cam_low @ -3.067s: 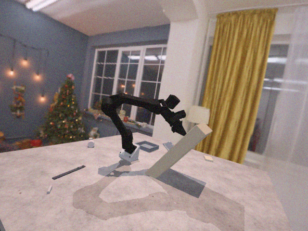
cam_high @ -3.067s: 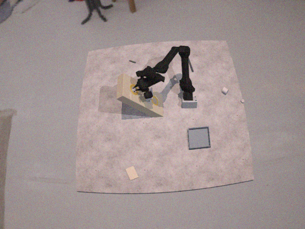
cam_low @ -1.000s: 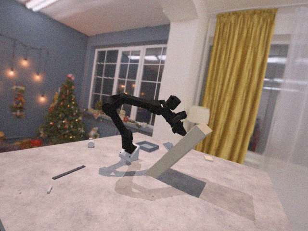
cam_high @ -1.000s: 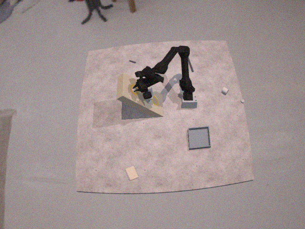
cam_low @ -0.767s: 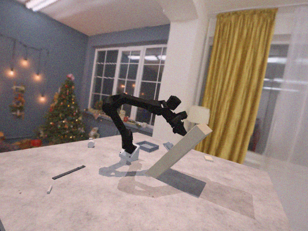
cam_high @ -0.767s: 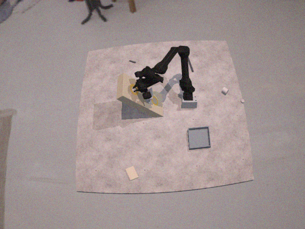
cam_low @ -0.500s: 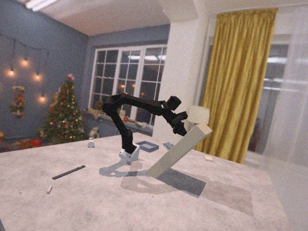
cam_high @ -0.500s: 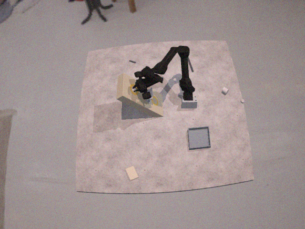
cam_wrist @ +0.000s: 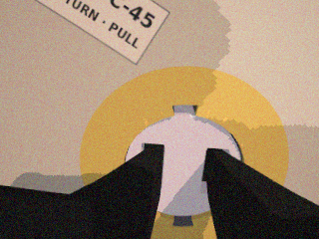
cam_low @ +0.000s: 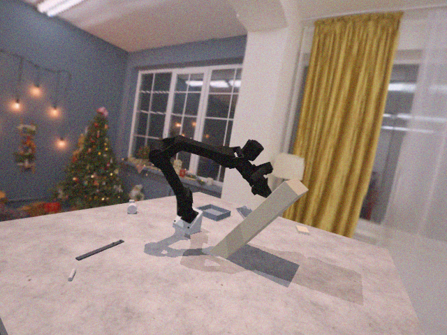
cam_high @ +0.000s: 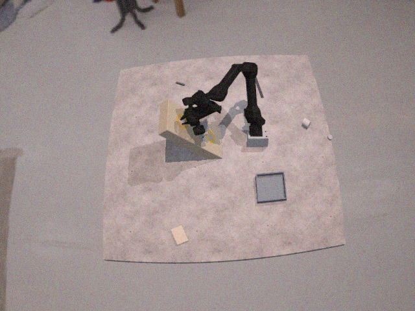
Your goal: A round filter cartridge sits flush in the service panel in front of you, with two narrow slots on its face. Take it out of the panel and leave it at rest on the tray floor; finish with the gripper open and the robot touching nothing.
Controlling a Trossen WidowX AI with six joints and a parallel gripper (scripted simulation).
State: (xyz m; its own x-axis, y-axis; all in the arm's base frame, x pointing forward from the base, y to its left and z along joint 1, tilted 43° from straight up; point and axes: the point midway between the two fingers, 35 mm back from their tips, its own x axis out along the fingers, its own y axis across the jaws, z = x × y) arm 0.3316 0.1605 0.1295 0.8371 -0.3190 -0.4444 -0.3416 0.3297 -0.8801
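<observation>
Now: gripper tip 1 cm short of the round filter cartridge and 1 cm above it. Also, from my gripper tip: service panel: 4 cm behind, 8 cm below; then grey tray: 44 cm behind, 24 cm to the left, 23 cm below.
</observation>
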